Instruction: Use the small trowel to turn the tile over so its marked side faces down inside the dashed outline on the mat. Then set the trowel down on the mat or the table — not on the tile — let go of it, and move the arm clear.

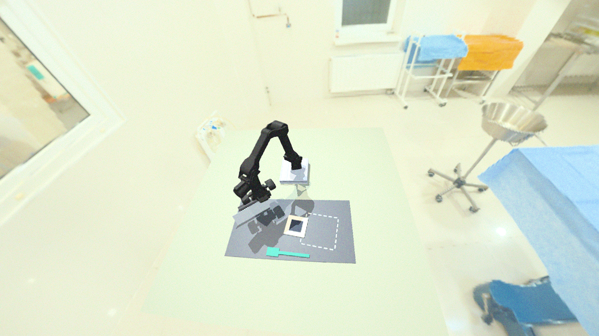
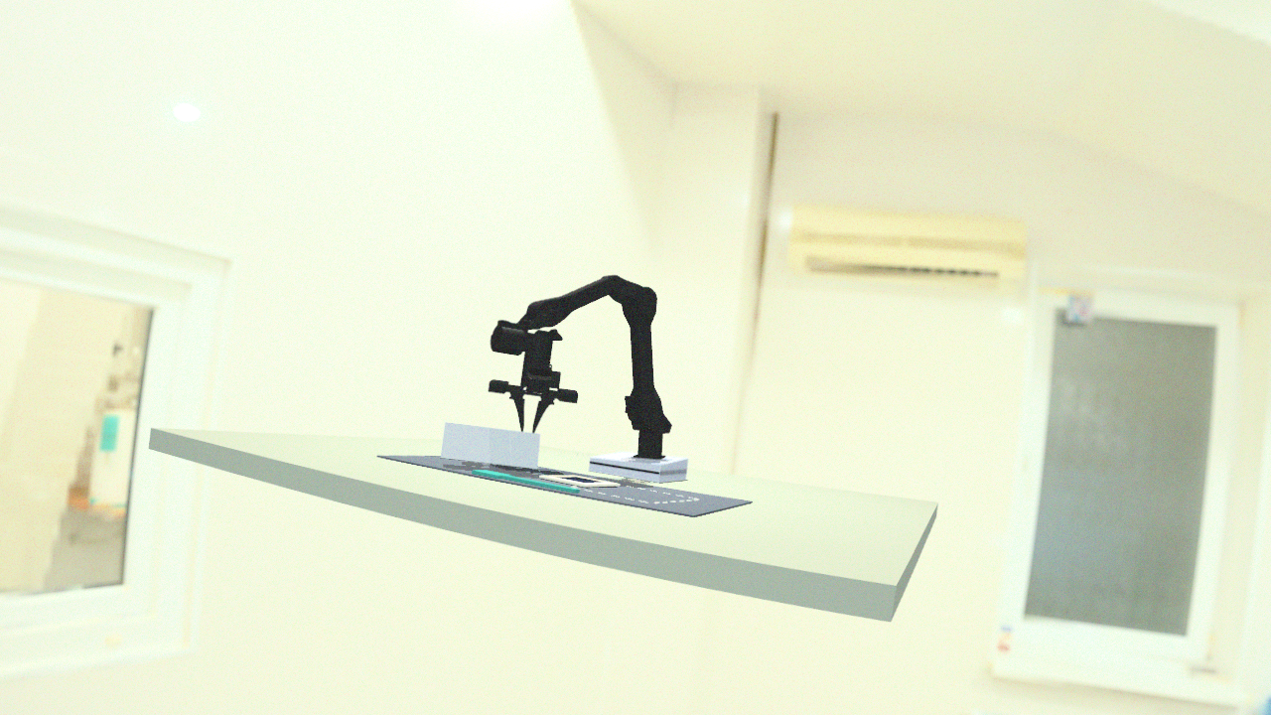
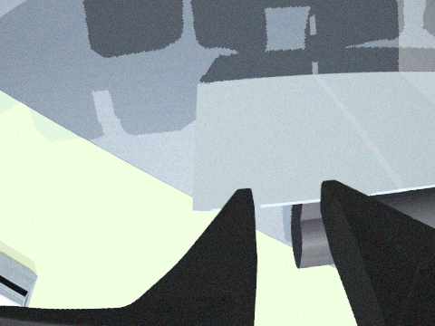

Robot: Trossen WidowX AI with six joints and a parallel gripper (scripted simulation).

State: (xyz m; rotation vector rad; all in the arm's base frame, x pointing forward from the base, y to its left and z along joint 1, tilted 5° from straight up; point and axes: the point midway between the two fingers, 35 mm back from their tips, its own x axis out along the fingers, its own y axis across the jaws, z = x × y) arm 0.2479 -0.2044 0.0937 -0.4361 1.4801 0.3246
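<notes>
Now: gripper tip 60 mm to the left of the trowel and 50 mm above it. Also, from my gripper tip: grey mat 140 mm ahead, 150 mm to the left, 90 mm below; then white tile 140 mm ahead, 170 mm to the left, 70 mm below; then teal flat tool 280 mm ahead, 100 mm to the left, 70 mm below.
</notes>
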